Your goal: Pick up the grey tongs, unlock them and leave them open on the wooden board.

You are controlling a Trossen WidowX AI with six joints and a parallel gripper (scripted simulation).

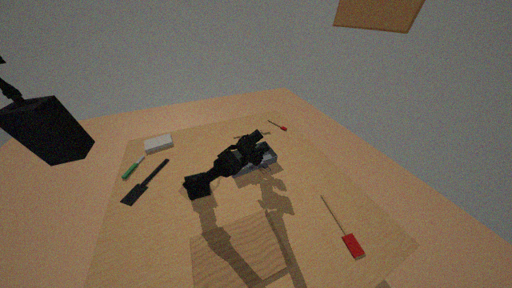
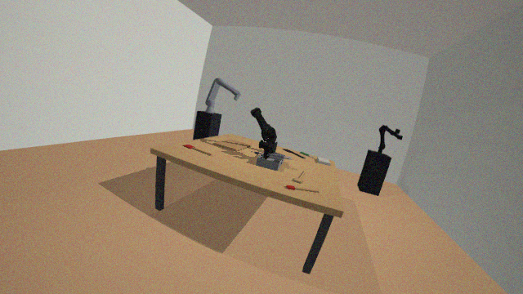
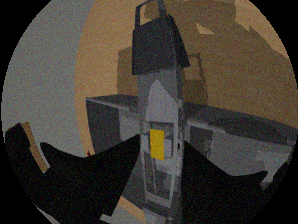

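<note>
The grey roasting tin lies 50 mm behind my gripper tip, 40 mm to the left of it and 10 mm below it. From my gripper tip the other things lie so: wooden board (270 mm behind, 410 mm to the right, 30 mm below); then yellow lock slider (20 mm behind, 20 mm to the right, 30 mm above); then red-handled tool (200 mm ahead, 500 mm to the right, 30 mm below).
</note>
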